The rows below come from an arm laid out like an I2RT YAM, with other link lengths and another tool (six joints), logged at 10 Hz.
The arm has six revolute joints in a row. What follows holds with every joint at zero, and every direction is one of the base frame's.
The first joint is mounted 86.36 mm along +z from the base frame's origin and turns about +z.
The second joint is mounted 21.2 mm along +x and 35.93 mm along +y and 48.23 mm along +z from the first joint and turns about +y.
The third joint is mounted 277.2 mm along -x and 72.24 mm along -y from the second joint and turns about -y.
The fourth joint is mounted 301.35 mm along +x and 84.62 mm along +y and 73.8 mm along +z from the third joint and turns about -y.
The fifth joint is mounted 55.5 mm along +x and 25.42 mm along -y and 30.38 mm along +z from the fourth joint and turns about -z.
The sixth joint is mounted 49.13 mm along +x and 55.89 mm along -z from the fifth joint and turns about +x.
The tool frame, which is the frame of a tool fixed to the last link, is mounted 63 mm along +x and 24 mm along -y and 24 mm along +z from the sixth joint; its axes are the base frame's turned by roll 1.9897, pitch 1.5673 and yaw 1.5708 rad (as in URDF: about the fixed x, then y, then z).
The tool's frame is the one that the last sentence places.
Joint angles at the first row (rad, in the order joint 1, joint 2, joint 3, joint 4, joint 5, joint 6):
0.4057, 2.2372, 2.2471, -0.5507, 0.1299, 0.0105
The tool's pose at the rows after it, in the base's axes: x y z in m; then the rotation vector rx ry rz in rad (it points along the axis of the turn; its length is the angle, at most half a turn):
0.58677 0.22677 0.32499 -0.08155 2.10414 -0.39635
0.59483 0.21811 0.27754 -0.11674 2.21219 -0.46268
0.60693 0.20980 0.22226 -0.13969 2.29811 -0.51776
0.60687 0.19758 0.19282 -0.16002 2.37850 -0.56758
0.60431 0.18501 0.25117 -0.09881 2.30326 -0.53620
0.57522 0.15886 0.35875 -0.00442 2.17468 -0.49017
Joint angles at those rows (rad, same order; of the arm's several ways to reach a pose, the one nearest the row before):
0.4004, 2.2528, 2.2429, -0.6106, 0.1688, 0.0105
0.3828, 2.3180, 2.2429, -0.6720, 0.1688, 0.0109
0.3637, 2.4054, 2.2429, -0.6846, 0.1688, 0.0105
0.3458, 2.4447, 2.2437, -0.7387, 0.1684, 0.0109
0.3286, 2.3634, 2.2669, -0.7498, 0.1696, 0.0105
0.3038, 2.1807, 2.2742, -0.7864, 0.1749, 0.0109

